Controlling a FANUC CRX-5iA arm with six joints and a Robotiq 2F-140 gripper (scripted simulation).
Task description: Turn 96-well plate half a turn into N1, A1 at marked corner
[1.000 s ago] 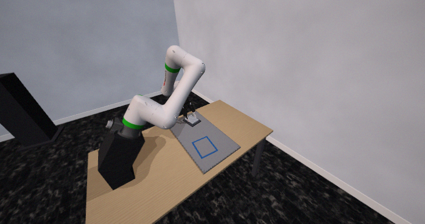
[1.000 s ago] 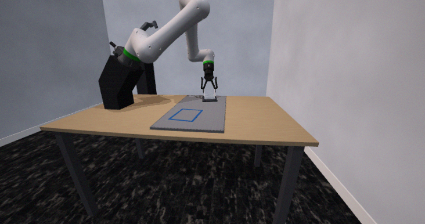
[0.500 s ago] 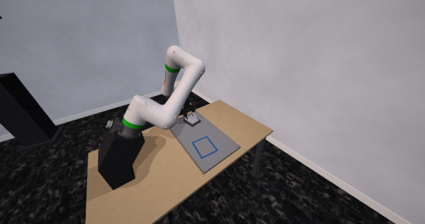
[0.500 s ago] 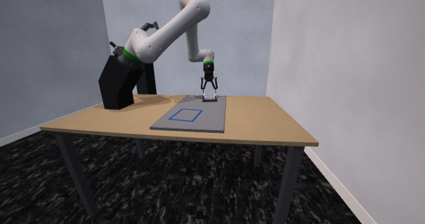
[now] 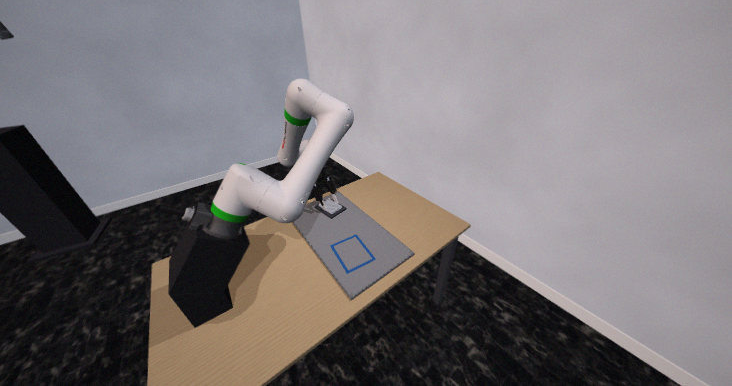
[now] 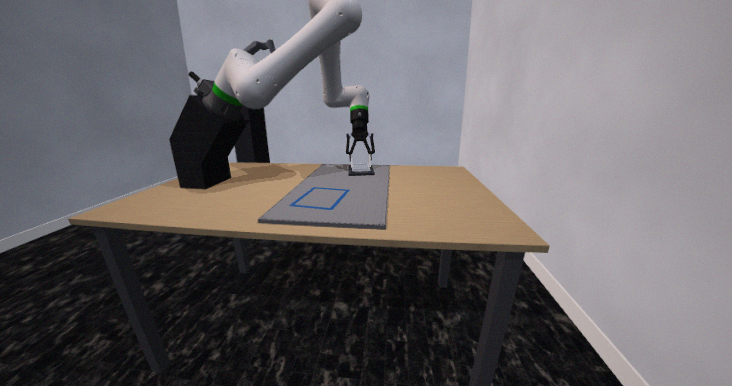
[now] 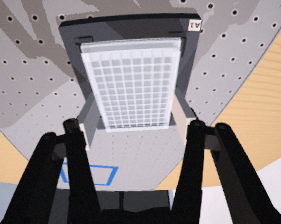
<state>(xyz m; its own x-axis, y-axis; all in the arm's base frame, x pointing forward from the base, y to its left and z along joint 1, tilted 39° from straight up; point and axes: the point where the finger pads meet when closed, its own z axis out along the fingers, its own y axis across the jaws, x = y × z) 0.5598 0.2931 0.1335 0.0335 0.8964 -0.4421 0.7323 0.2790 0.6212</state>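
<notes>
Right now the white 96-well plate is 3 cm below my hand. From my hand the other things lie so: dark plate nest N1: 4 cm below; then A1 label: 9 cm to the left, 3 cm below, 3 cm ahead.
</notes>
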